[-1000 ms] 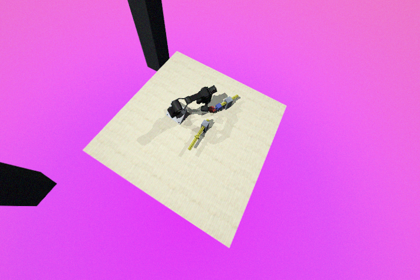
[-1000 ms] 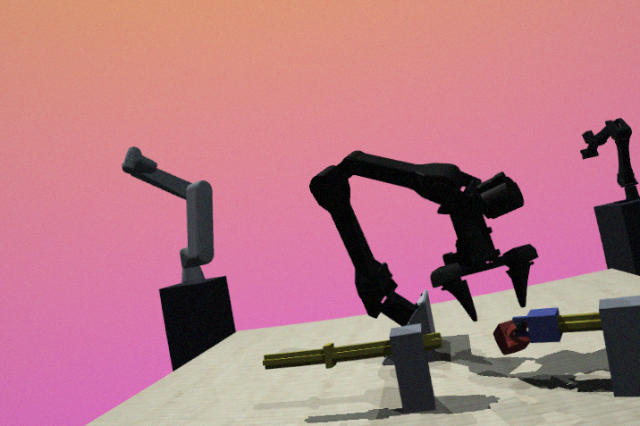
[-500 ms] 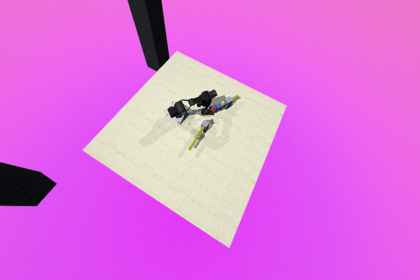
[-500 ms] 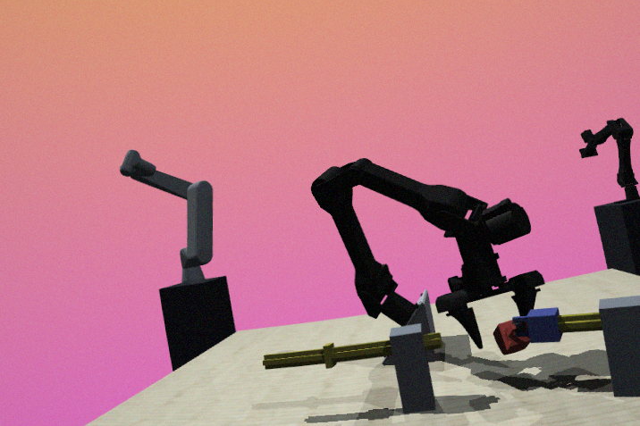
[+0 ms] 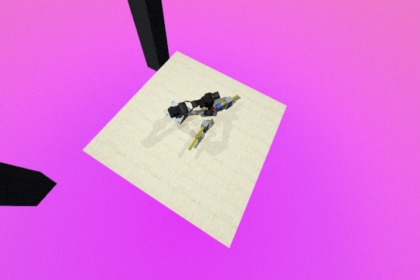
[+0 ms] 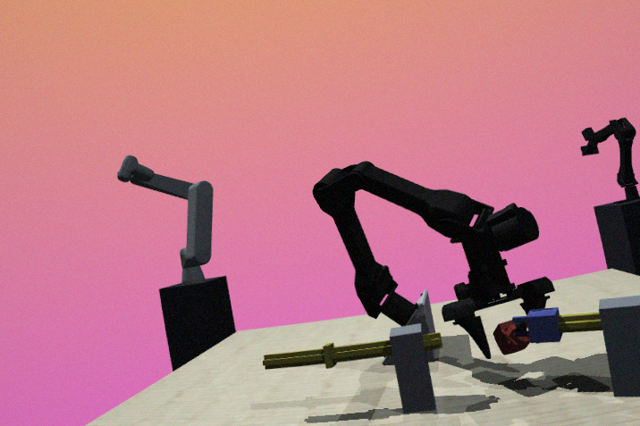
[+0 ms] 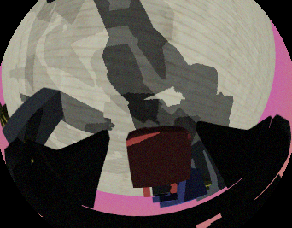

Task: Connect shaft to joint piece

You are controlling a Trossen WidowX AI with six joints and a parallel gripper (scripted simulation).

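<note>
Now: the red square joint piece 30 mm above my gripper tip and 10 mm ahead of it.
</note>
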